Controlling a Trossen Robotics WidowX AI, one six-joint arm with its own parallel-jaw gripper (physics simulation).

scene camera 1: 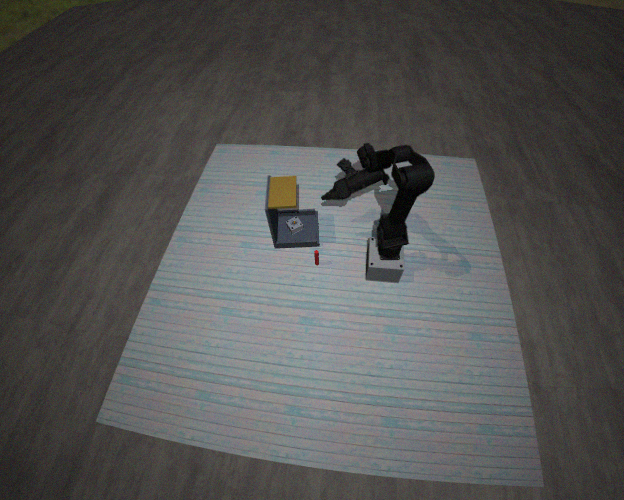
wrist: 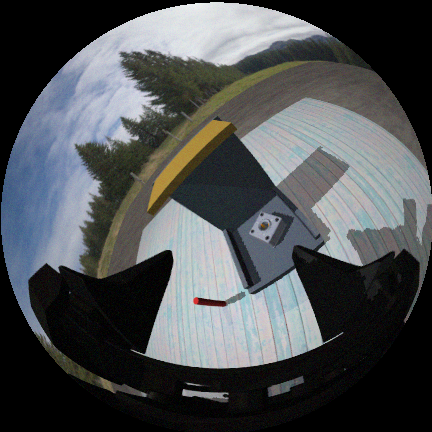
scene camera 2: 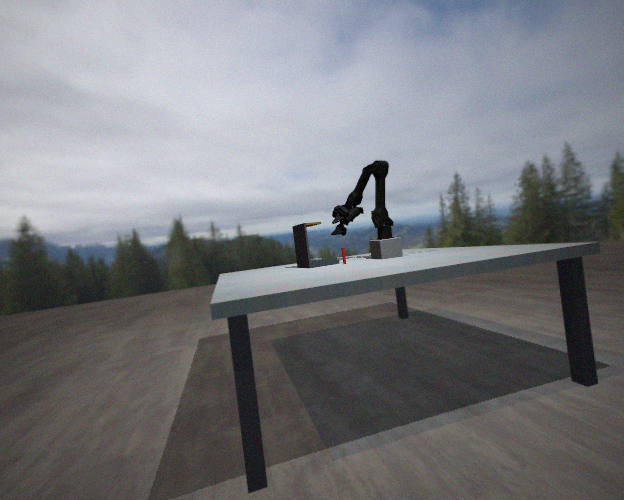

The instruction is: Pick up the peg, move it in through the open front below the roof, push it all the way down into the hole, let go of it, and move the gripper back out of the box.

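Places are measured from the arm's base along level axes (x right, y ahead, z up), in metres.
Pixels of known places: gripper, fingertip midpoint: (scene camera 1: 324, 197) (wrist: 234, 255) (scene camera 2: 331, 229); arm's base at its link origin: (scene camera 1: 389, 251) (scene camera 2: 385, 238).
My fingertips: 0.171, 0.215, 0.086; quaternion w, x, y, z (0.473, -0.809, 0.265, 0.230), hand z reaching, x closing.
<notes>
Ahead of a thing's pixels: the offset from my fingertips to its top centre, as dx, dy, dz. "spot": to the spot under its first point. Level surfaces: height alone.
The red peg @(-0.157, +0.030, -0.104) (scene camera 1: 316, 257) (scene camera 2: 343, 255) (wrist: 210, 302) stands upright on the table beside the box, apart from it. The box has a dark grey floor @(dz -0.176) (scene camera 1: 307, 237) (wrist: 281, 264), a tall dark wall (scene camera 2: 301, 246) (wrist: 229, 186) and a yellow roof @(-0.004, +0.109, +0.040) (scene camera 1: 282, 191) (scene camera 2: 313, 223) (wrist: 190, 165). A light square block @(+0.005, +0.117, -0.143) (scene camera 1: 294, 224) (wrist: 265, 226) with a hole at its centre sits turned on the box floor. My gripper (scene camera 1: 331, 181) (scene camera 2: 333, 223) (wrist: 234, 255) is open and empty, raised above the table, apart from the peg and the box. How deep the hole is cannot be seen.
Low rims edge the box floor, including a dark rim @(spot: -0.074, +0.093, -0.167) (wrist: 241, 260) on the side toward the peg. The arm's light base block (scene camera 1: 384, 268) (scene camera 2: 386, 247) stands on the table @(dz -0.184) (scene camera 1: 322, 364) (scene camera 2: 416, 265), to the right of the peg in both scene views.
</notes>
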